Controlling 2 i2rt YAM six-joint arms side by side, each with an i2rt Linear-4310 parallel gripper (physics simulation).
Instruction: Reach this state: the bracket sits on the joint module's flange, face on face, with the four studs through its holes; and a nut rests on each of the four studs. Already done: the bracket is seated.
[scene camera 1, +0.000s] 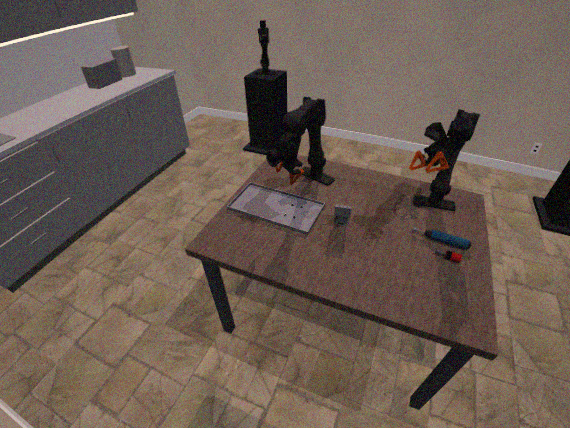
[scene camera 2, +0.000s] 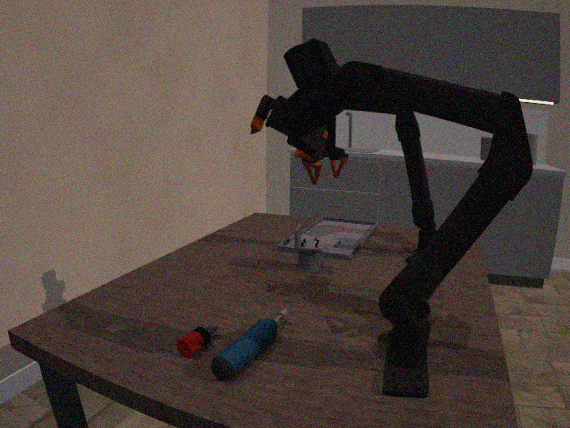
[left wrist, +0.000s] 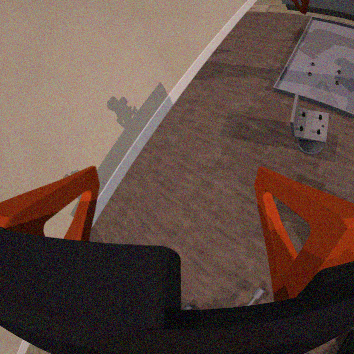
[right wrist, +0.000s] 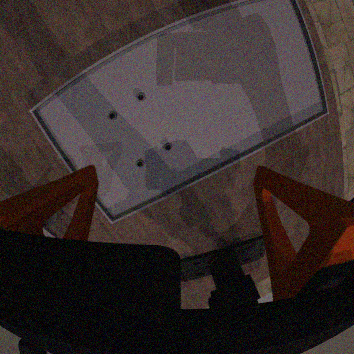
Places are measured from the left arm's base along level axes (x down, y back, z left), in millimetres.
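Pixels of known places: left gripper, fingertip midpoint: (scene camera 1: 417, 170) (scene camera 2: 274, 142) (left wrist: 176, 175); right gripper, fingertip midpoint: (scene camera 1: 284, 178) (scene camera 2: 325, 180) (left wrist: 314, 4) (right wrist: 175, 173); left arm's base, origin of the base link: (scene camera 1: 433, 203) (scene camera 2: 405, 362); right arm's base, origin of the base link: (scene camera 1: 316, 176) (right wrist: 221, 258).
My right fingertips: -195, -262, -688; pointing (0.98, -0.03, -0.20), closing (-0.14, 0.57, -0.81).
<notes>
For each thing: its top centre in the pictures, then the offset to it from my right fingertips, as dx, dy, dz. Level surfaces: height alone.
- round joint module, middle of its top: (left wrist: 310, 120) (scene camera 2: 310, 241) (scene camera 1: 342, 209) +121, +8, +263
- shallow grey tray, middle of its top: (right wrist: 200, 100) (left wrist: 329, 51) (scene camera 2: 333, 232) (scene camera 1: 275, 204) +179, +25, -55
- blue-handled screwdriver, middle of its top: (scene camera 2: 255, 328) (scene camera 1: 442, 233) +154, +4, +696
- table, its level: dx +195
The grey bracket (scene camera 1: 342, 211) (scene camera 2: 309, 249) (left wrist: 311, 123) sits on the round joint module (scene camera 2: 310, 262) (left wrist: 311, 146), its upright flap to one side; dark stud ends show at its holes. Several small dark nuts (scene camera 1: 292, 204) (left wrist: 339, 72) (right wrist: 141, 96) lie apart in the shallow grey tray (scene camera 1: 260, 200) (left wrist: 320, 45) (right wrist: 210, 115). My right gripper (scene camera 1: 286, 176) (scene camera 2: 325, 179) (right wrist: 175, 173) is open and empty above the tray's side near its arm base, fingers pointing down. My left gripper (scene camera 1: 423, 168) (scene camera 2: 278, 141) (left wrist: 176, 175) is open and empty, high above the table, away from the bracket.
A blue-handled screwdriver (scene camera 1: 450, 240) (scene camera 2: 245, 350) and a shorter red-handled one (scene camera 1: 454, 256) (scene camera 2: 191, 342) lie on the table (scene camera 1: 350, 280) (scene camera 2: 150, 310), right of the bracket in scene camera 1. The tray's raised rim runs near the bracket.
</notes>
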